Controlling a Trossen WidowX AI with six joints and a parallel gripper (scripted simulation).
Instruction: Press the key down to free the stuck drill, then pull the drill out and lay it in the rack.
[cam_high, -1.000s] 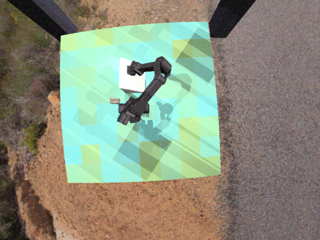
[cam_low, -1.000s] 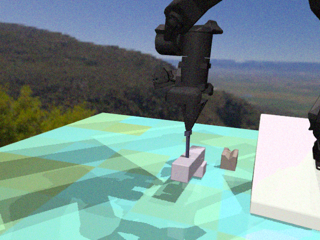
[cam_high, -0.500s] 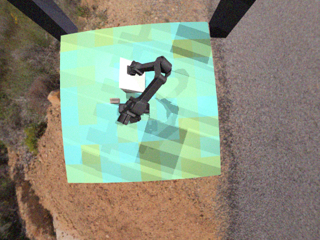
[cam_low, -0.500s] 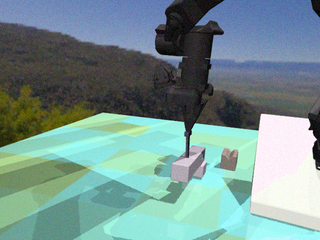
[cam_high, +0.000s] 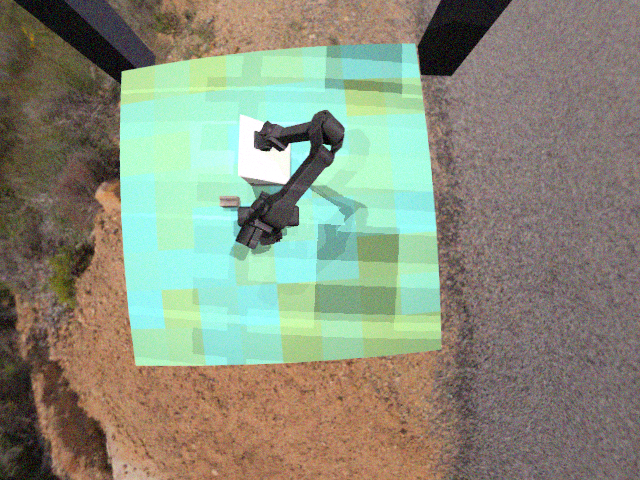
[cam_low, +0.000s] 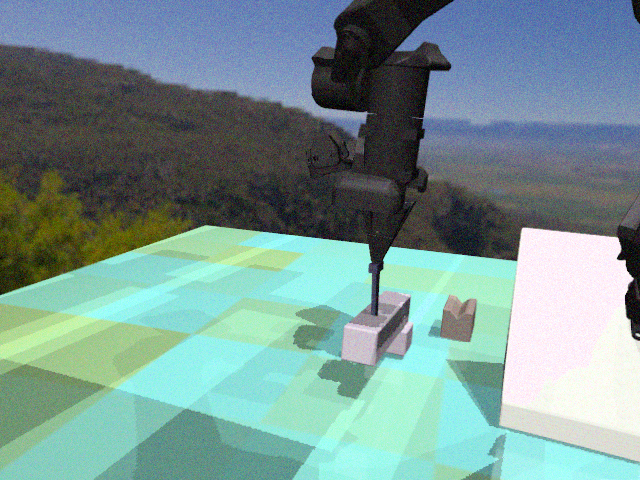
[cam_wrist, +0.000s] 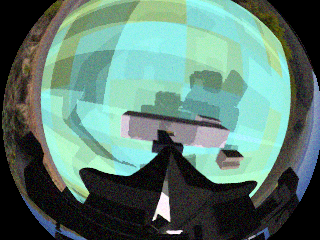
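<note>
My gripper tip is 30 mm above the dark key. The rest, counted from my gripper tip: drill 10 mm behind, 50 mm to the right, 80 mm below; block 10 mm behind, 30 mm to the right, 90 mm below; brown notched rack 90 mm behind, 190 mm to the right, 120 mm below.
</note>
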